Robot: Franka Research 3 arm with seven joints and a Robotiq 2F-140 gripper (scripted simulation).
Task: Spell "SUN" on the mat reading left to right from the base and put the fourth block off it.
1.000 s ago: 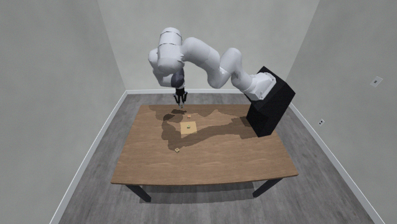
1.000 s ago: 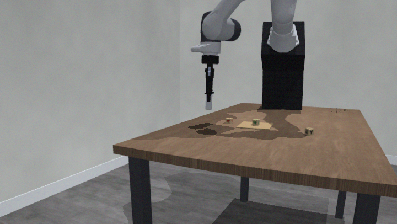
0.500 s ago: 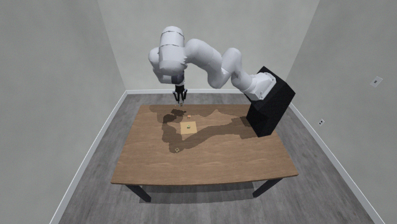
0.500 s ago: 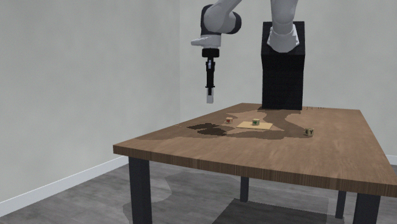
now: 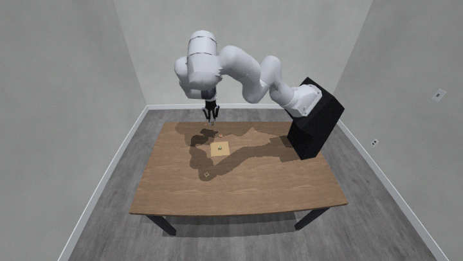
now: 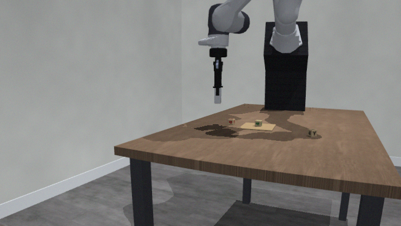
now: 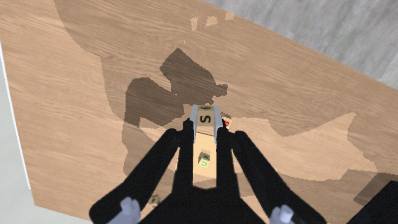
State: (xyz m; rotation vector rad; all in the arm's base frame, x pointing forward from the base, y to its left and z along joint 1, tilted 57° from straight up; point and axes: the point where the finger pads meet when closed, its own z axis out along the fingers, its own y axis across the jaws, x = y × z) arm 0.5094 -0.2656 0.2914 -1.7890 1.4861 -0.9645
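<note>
The U block lies 4 cm behind my hand, 17 cm to the left of it and 12 cm below it. Also, from my hand: S block 2 cm below; then tan mat 4 cm behind, 17 cm to the left, 13 cm below.
</note>
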